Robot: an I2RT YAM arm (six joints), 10 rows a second.
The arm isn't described. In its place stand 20 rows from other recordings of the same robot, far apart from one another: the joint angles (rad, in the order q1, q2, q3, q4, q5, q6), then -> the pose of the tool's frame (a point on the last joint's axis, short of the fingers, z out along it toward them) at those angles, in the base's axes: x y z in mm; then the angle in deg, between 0 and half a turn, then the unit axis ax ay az.
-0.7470 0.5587 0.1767 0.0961 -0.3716 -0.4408 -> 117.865 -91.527 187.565 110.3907 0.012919 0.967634 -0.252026
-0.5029 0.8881 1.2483 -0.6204 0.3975 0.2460 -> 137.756 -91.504 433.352 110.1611 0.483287 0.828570 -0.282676
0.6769 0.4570 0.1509 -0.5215 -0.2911 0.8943 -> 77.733 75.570 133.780 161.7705 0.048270 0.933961 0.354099
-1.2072 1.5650 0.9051 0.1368 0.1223 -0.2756 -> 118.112 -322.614 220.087 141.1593 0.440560 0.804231 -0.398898
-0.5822 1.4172 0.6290 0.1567 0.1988 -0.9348 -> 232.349 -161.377 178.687 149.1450 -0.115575 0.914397 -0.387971
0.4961 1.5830 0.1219 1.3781 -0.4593 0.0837 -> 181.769 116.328 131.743 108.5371 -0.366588 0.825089 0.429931
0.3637 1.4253 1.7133 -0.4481 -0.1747 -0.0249 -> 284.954 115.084 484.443 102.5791 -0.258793 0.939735 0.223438
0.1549 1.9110 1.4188 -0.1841 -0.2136 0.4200 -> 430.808 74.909 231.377 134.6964 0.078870 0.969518 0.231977
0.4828 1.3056 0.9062 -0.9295 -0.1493 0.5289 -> 197.722 109.620 222.254 172.0438 0.013853 0.992265 0.123361
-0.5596 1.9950 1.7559 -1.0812 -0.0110 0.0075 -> 346.033 -216.290 248.195 166.0222 0.278983 0.959858 -0.029013
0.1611 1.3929 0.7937 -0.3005 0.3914 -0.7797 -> 274.524 30.854 200.984 150.8337 -0.374795 0.883080 -0.282310
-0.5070 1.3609 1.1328 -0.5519 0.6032 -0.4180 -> 244.294 -158.788 302.091 156.1259 0.156895 0.894571 -0.418481
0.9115 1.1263 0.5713 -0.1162 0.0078 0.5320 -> 142.422 183.323 205.579 141.6216 -0.178081 0.936731 0.301367
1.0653 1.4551 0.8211 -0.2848 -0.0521 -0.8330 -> 138.288 253.690 191.866 143.2628 -0.816293 0.573978 0.064918
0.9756 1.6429 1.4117 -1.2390 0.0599 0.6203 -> 171.227 249.079 270.096 173.5223 -0.175212 0.984415 0.015122
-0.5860 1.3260 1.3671 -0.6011 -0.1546 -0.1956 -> 245.350 -156.278 381.654 123.6645 0.150333 0.978997 -0.137713
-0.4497 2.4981 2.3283 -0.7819 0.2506 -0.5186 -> 487.672 -245.195 201.282 155.5092 0.005627 0.967773 -0.251760
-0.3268 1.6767 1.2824 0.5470 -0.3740 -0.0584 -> 385.891 -117.066 353.595 81.9263 -0.082732 0.995903 -0.036508
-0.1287 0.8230 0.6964 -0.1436 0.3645 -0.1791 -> 191.219 -37.543 307.019 111.0221 0.109157 0.952687 -0.283677
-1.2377 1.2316 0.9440 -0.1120 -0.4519 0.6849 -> 106.828 -261.216 309.251 110.6174 0.723725 0.688947 0.039677
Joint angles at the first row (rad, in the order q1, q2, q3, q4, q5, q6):
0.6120, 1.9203, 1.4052, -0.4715, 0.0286, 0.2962
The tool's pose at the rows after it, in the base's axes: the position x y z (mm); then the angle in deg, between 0 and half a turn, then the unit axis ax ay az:
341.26 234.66 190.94 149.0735 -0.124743 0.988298 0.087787
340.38 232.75 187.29 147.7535 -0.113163 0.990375 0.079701
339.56 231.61 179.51 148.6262 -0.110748 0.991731 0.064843
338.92 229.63 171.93 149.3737 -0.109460 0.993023 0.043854
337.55 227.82 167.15 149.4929 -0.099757 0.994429 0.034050
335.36 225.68 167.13 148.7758 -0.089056 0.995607 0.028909
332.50 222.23 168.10 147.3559 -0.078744 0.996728 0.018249
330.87 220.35 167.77 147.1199 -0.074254 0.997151 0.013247
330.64 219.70 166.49 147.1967 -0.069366 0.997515 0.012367
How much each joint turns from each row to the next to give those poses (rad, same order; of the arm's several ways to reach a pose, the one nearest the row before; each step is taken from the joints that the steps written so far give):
-0.0015, 0.0206, -0.0103, 0.0066, 0.0665, 0.0359
0.0000, -0.0052, -0.0260, 0.0334, 0.0298, 0.0141
0.0006, 0.0122, -0.0093, -0.0054, 0.0193, 0.0020
-0.0006, 0.0125, -0.0080, -0.0095, 0.0295, -0.0032
0.0000, 0.0026, -0.0146, 0.0052, 0.0202, 0.0155
0.0005, -0.0115, -0.0180, 0.0116, 0.0195, 0.0164
0.0000, -0.0186, -0.0257, 0.0185, 0.0338, 0.0103
-0.0005, -0.0072, -0.0116, 0.0030, 0.0120, 0.0055
-0.0008, 0.0008, -0.0039, 0.0016, 0.0029, 0.0087

